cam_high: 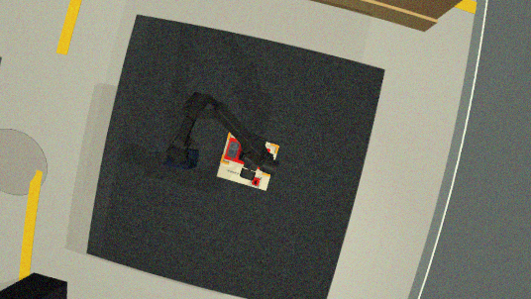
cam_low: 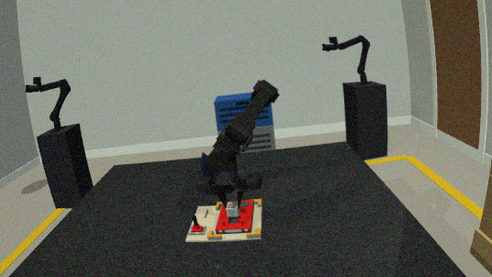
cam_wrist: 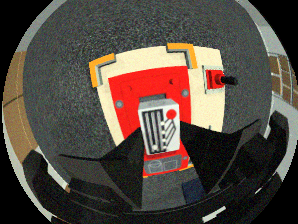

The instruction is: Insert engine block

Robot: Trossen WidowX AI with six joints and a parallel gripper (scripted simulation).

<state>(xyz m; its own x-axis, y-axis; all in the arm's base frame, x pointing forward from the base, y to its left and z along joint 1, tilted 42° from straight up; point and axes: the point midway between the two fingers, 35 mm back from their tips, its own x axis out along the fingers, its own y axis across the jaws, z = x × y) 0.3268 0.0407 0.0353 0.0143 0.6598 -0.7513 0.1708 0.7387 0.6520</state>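
My gripper tip is now 1 cm above the engine block.
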